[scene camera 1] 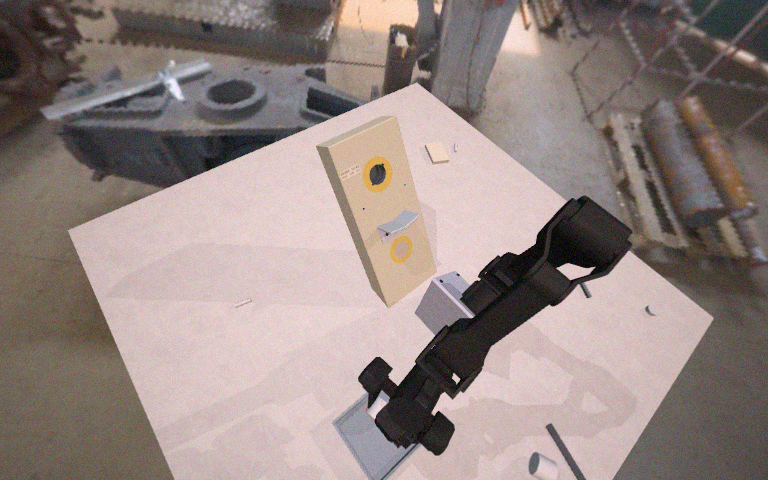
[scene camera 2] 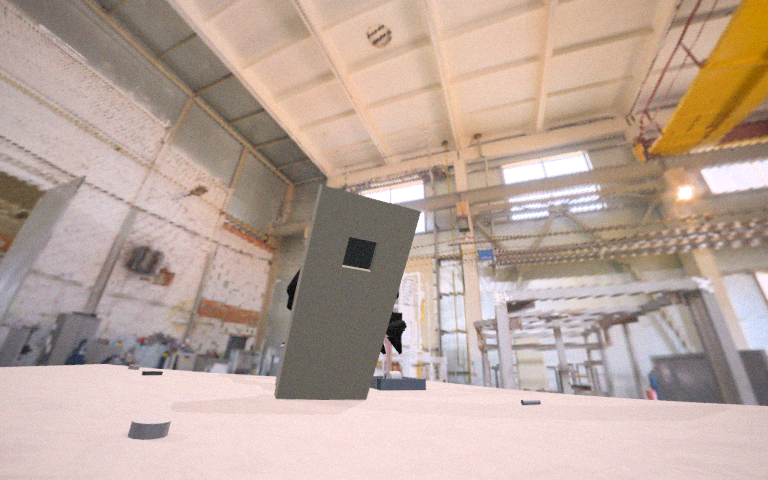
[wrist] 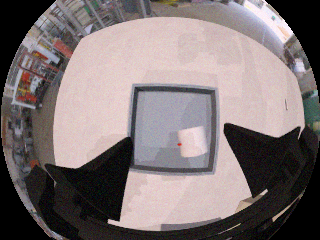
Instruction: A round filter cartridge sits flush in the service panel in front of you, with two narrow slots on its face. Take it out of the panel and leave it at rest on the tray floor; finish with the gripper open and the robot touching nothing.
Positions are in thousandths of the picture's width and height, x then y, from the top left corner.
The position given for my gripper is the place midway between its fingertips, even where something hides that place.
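Note:
In scene camera 1 I see my gripper (scene camera 1: 505,882), and it is open and holds nothing. The wrist view shows my gripper (wrist: 561,565) too, and there I also see a round filter cartridge (wrist: 605,590) and a grey tray (wrist: 489,465).

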